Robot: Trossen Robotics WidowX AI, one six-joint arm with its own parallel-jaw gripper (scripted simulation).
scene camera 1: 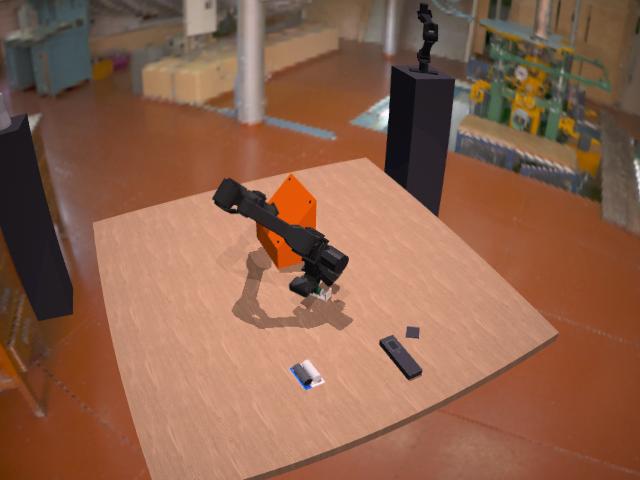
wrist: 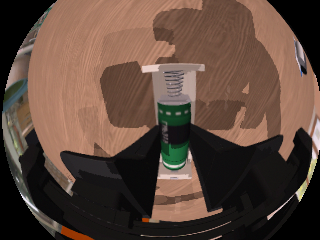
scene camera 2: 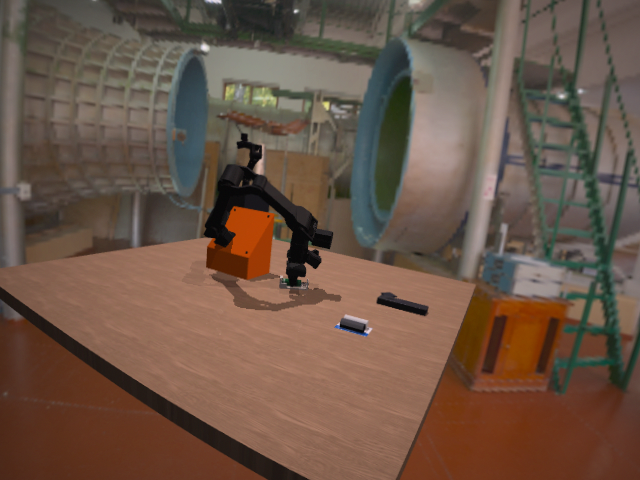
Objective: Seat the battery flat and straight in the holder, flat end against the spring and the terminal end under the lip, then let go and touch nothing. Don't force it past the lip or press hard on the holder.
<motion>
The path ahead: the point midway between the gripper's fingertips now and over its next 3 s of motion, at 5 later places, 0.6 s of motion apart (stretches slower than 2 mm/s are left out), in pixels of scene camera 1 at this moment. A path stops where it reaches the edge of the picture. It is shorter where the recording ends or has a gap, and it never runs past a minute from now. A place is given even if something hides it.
My gripper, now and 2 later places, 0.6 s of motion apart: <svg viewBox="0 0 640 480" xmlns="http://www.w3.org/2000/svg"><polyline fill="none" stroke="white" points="313,290 312,284 313,267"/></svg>
</motion>
